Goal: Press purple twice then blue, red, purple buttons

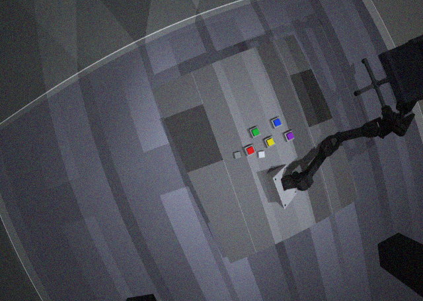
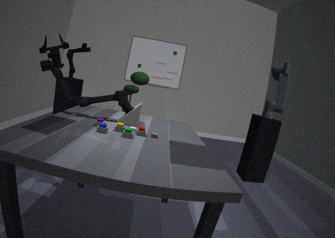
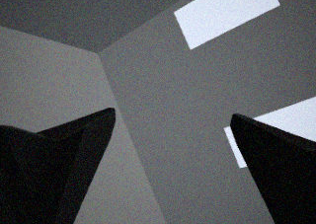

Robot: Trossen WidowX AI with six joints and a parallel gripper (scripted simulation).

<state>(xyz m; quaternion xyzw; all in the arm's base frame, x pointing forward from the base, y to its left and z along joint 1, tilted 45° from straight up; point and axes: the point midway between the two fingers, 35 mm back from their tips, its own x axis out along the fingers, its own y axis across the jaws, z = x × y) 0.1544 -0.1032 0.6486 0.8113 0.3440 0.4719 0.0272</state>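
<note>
Right now my gripper tip is 440 mm above the purple button, 420 mm to the right of it and 20 mm short of it. The rest, counted from my gripper tip: green button: 600 mm to the left, 440 mm below, 100 mm ahead; then blue button: 470 mm to the left, 440 mm below, 110 mm ahead; then yellow button: 540 mm to the left, 440 mm below, 20 mm ahead.
</note>
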